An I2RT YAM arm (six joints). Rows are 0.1 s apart.
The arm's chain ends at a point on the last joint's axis. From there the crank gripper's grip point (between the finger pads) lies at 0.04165 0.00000 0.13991 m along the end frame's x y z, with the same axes.
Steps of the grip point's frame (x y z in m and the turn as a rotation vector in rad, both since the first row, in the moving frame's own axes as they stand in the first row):
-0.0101, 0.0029, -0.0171, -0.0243, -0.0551, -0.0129
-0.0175, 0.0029, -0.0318, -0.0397, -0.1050, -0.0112
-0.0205, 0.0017, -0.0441, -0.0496, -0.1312, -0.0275
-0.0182, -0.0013, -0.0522, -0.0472, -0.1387, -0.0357
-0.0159, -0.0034, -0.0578, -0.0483, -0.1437, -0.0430
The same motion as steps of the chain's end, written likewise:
-0.0024, 0.0000, -0.0191, -0.0243, -0.0551, -0.0129
-0.0026, -0.0023, -0.0353, -0.0397, -0.1050, -0.0112
-0.0019, -0.0045, -0.0482, -0.0496, -0.1312, -0.0275
0.0014, -0.0069, -0.0565, -0.0472, -0.1387, -0.0357
0.0044, -0.0089, -0.0622, -0.0483, -0.1437, -0.0430

